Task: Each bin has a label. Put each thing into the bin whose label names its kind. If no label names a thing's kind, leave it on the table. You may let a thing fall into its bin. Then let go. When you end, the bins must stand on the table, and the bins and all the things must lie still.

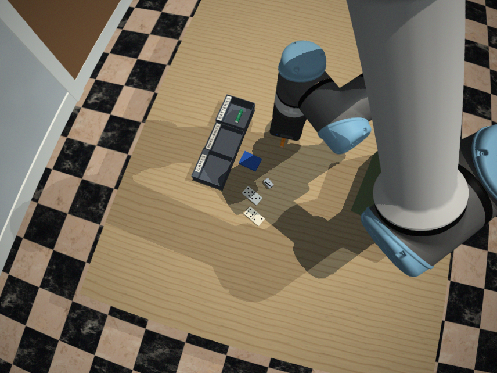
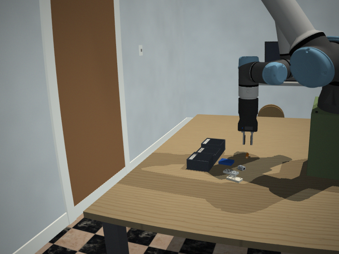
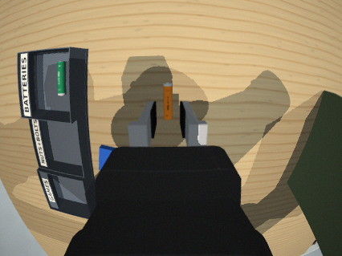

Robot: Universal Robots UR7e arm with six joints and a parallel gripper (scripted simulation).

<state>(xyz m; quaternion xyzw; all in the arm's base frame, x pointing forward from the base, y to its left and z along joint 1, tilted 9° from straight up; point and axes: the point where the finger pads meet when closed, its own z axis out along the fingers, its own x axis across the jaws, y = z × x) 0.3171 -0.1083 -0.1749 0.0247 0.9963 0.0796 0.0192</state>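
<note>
Now: hand 70 mm above the orange battery. Round my hand: grey metal piece (20 mm ahead, 130 mm to the left, 60 mm below); blue flat block (80 mm ahead, 80 mm to the left, 70 mm below); green battery (140 mm ahead, 40 mm to the right, 60 mm below).
</note>
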